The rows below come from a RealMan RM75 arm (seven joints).
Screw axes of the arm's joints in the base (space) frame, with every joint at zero. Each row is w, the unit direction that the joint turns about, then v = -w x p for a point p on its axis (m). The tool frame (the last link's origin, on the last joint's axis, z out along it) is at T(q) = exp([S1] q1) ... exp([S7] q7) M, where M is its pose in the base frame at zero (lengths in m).
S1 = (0, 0, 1, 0, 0, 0)
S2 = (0, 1, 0, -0.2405, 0, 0)
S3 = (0, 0, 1, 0, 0, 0)
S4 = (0, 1, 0, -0.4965, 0, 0)
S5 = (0, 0, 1, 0, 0, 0)
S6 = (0, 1, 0, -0.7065, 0, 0)
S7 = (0, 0, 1, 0, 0, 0)
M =
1 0 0 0
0 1 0 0
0 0 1 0.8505
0 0 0 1
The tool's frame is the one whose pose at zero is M.
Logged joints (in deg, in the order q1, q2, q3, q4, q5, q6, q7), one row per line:
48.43, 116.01, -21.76, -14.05, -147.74, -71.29, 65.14
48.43, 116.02, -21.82, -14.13, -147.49, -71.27, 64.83
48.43, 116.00, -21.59, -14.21, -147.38, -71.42, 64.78
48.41, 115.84, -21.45, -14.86, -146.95, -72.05, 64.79
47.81, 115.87, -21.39, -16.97, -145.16, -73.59, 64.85
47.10, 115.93, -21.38, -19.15, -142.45, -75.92, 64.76
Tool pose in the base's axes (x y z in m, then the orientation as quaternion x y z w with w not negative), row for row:
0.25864, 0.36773, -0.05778, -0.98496, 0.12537, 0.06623, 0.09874
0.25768, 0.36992, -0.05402, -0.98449, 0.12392, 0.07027, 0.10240
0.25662, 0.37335, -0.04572, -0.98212, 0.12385, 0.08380, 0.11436
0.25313, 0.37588, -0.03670, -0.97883, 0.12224, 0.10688, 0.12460
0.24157, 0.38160, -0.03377, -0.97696, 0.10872, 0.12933, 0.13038
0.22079, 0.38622, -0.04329, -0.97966, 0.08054, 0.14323, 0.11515
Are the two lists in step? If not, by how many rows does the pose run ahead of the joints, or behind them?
The pose runs 2 rows ahead of the joints: the pose in row i belongs to the joints in row i + 2.
